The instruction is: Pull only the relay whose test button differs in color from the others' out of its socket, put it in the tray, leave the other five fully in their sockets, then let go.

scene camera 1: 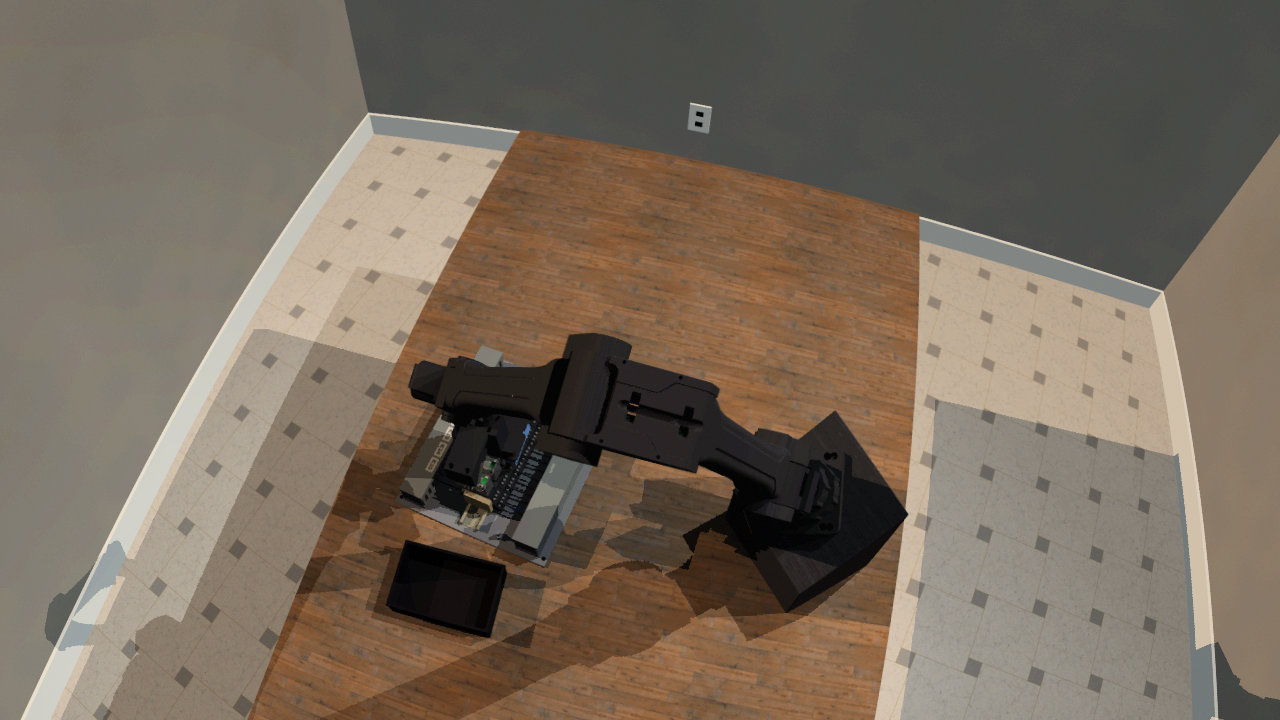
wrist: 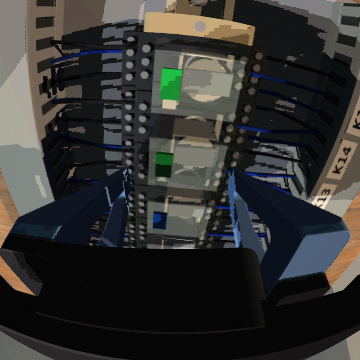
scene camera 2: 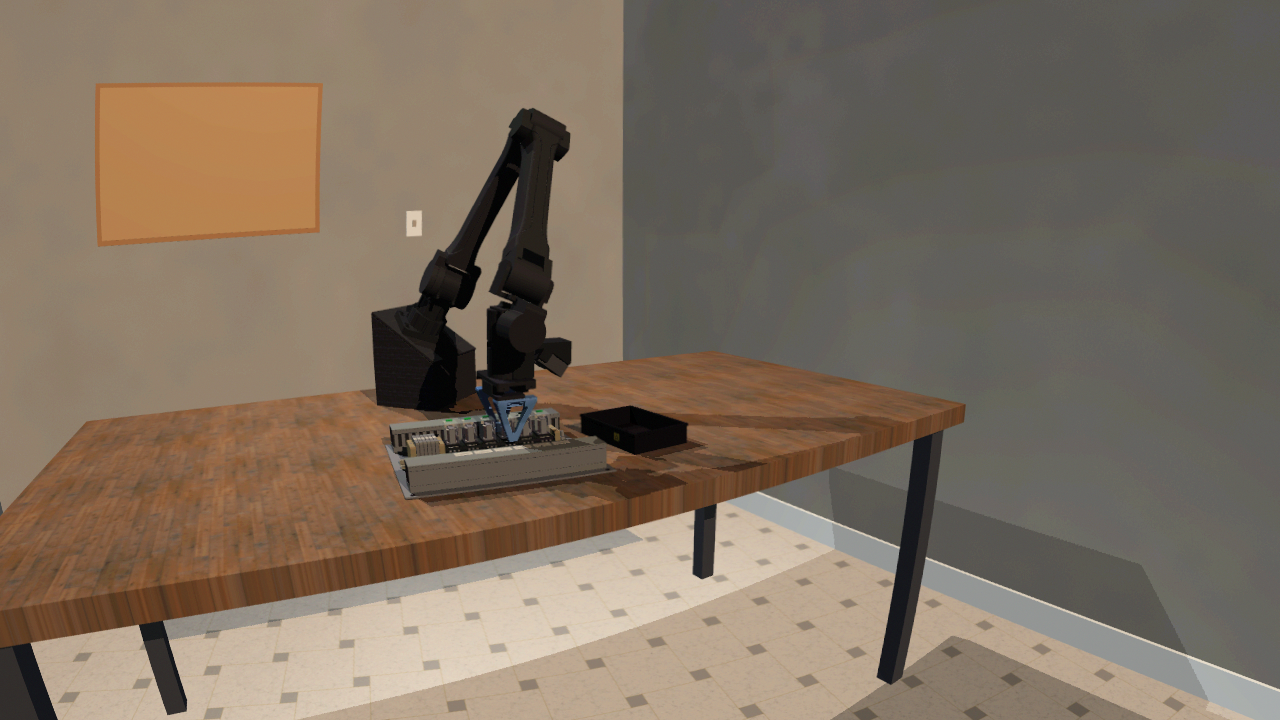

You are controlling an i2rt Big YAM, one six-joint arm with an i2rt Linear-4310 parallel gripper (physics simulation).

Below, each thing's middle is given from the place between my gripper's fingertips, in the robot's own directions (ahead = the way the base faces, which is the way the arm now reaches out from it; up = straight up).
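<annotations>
What I see here is the socket panel [scene camera 1: 447, 505], 3 cm to the right of my hand and also 3 cm below it.
</annotations>
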